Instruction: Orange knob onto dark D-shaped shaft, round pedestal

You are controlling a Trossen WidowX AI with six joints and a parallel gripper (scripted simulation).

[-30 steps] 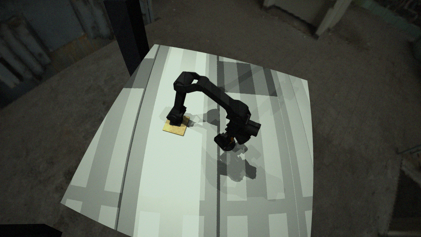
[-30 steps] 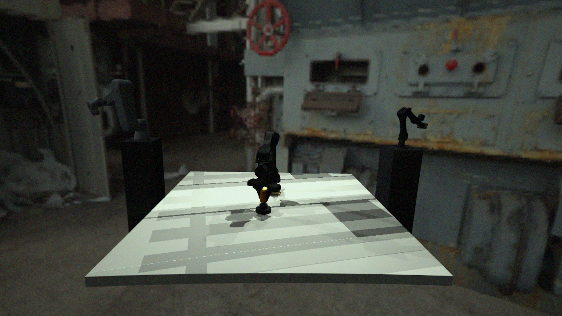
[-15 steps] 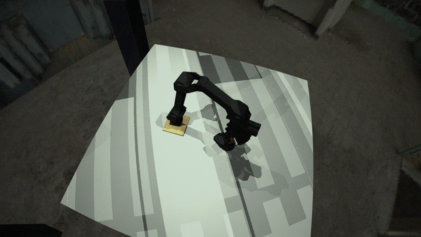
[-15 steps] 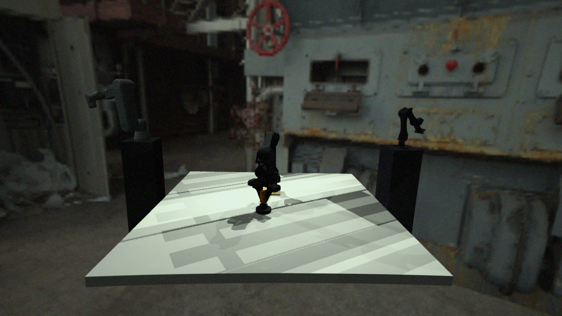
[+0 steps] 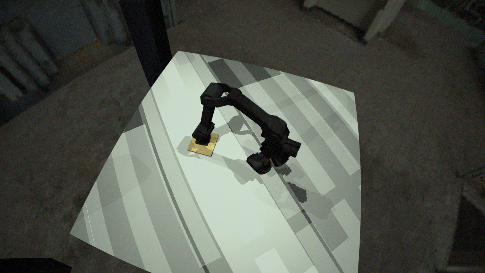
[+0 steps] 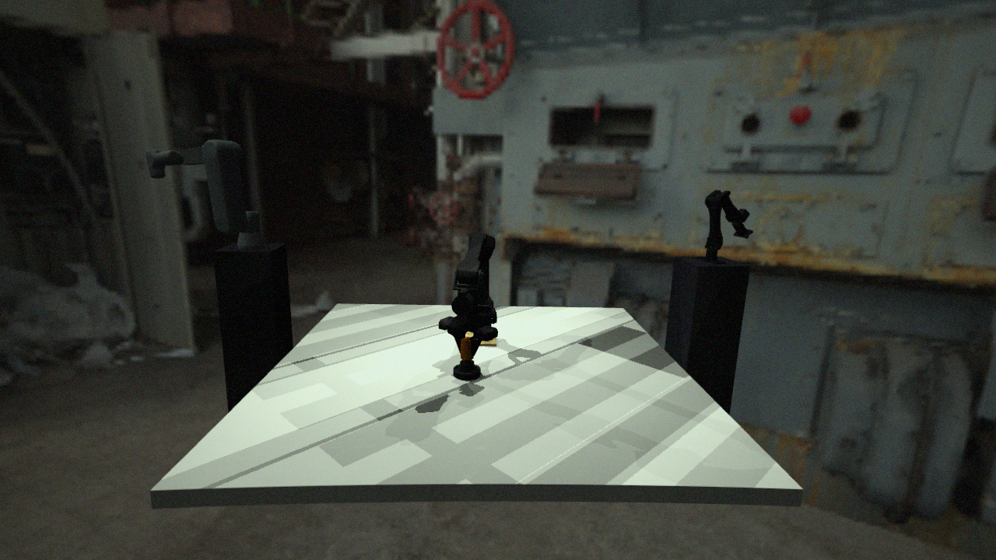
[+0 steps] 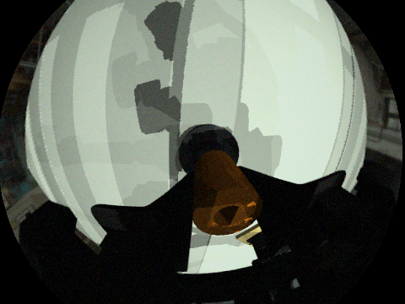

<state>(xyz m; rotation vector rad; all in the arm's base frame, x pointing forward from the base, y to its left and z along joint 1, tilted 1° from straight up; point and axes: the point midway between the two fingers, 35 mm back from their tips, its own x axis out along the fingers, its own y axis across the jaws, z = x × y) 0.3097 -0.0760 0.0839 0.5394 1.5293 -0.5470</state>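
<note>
My gripper tip is 30 mm above the round pedestal. From my gripper tip the other things lie so: orange knob (20 mm above).
</note>
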